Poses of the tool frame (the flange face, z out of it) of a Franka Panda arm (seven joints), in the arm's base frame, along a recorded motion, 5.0 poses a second.
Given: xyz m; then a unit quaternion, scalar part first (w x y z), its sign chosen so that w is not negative.
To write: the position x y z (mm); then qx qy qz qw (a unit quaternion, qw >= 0). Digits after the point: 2 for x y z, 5 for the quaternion.
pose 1, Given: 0.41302 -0.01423 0.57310 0.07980 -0.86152 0.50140 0.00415
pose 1, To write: 413.02 -14.23 573.10 -0.86152 0.50140 0.00415 0.07980
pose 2, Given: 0.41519 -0.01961 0.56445 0.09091 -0.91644 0.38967 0.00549
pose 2, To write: 415.19 -19.61 564.45 -0.91644 0.38967 0.00549 0.09091
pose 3, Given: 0.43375 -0.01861 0.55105 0.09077 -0.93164 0.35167 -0.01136
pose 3, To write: 433.75 -18.61 551.05 -0.93164 0.35167 -0.01136 0.09077
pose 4, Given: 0.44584 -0.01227 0.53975 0.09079 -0.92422 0.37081 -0.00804
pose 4, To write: 445.84 -12.27 539.75 -0.92422 0.37081 -0.00804 0.09079
